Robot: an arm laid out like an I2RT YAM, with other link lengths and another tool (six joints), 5 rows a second.
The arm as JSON. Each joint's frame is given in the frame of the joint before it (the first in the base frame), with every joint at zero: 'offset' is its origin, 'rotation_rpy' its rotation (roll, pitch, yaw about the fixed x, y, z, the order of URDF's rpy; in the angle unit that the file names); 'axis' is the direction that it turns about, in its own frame. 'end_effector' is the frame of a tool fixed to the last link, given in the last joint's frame.
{
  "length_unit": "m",
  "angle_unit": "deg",
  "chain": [
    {
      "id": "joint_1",
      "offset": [
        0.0,
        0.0,
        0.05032
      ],
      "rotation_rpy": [
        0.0,
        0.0,
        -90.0
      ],
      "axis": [
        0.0,
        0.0,
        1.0
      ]
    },
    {
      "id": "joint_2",
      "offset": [
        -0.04,
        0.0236,
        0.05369
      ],
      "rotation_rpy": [
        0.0,
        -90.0,
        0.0
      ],
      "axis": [
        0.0,
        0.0,
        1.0
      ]
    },
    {
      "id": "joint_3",
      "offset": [
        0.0,
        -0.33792,
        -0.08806
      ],
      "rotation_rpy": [
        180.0,
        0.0,
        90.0
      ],
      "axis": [
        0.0,
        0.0,
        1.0
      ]
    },
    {
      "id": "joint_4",
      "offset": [
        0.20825,
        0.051,
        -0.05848
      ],
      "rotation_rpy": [
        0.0,
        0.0,
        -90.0
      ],
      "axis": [
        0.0,
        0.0,
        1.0
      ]
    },
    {
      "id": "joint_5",
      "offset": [
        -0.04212,
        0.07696,
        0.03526
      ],
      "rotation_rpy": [
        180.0,
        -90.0,
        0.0
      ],
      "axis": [
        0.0,
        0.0,
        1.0
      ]
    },
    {
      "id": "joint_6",
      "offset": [
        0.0,
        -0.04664,
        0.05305
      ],
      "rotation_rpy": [
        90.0,
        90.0,
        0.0
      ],
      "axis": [
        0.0,
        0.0,
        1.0
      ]
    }
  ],
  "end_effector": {
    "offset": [
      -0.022,
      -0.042,
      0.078
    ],
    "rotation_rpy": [
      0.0,
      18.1,
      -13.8
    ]
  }
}
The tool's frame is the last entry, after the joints.
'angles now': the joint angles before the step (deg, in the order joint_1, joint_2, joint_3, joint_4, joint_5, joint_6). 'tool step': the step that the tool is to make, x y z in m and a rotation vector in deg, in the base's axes. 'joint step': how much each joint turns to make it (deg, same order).
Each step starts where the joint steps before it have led.
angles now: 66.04 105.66 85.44 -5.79 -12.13 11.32
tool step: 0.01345 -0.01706 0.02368 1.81 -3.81 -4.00
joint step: -1.44 -3.59 -0.16 -0.46 3.45 -1.42
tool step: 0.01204 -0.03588 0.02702 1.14 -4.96 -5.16
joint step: -2.14 -6.29 -2.03 -1.32 4.25 -2.56
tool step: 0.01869 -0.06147 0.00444 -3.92 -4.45 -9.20
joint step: -4.16 -8.01 -4.94 -4.35 6.77 -3.64
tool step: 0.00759 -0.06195 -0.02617 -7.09 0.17 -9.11
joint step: -3.98 -6.66 -7.26 -5.26 6.24 -1.34
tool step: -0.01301 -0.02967 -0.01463 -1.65 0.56 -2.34
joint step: -0.46 -4.99 -5.97 -0.76 1.90 0.44
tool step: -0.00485 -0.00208 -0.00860 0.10 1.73 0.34
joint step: 0.00 -0.41 -1.91 0.37 -1.01 1.12
